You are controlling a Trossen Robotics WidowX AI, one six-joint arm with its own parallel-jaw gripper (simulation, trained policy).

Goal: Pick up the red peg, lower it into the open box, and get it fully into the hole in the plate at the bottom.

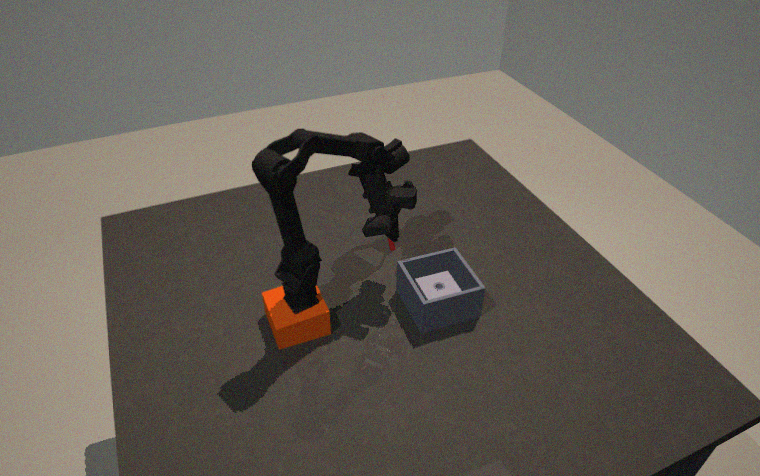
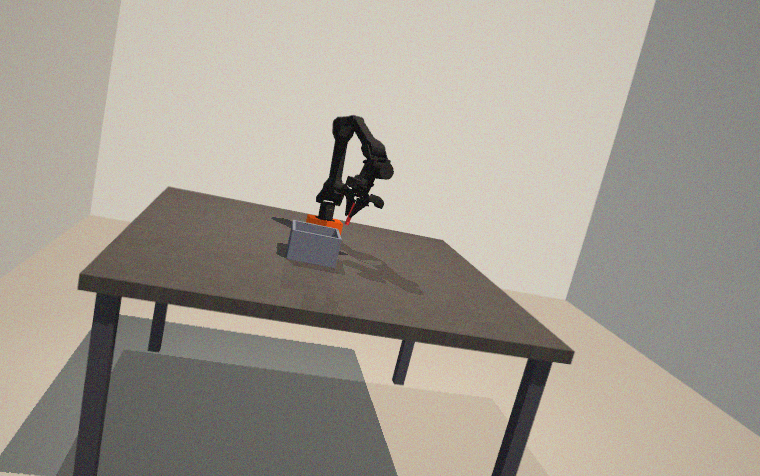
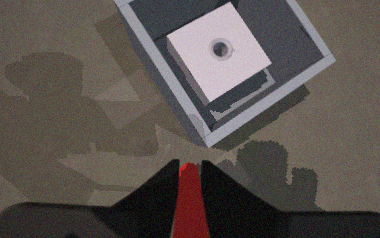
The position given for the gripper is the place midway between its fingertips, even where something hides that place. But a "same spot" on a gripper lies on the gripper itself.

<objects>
The gripper shows in image 1 [396, 239], in image 2 and in image 3. The same spot on the gripper: [image 3: 154, 201] is [image 2: 355, 204].
</objects>
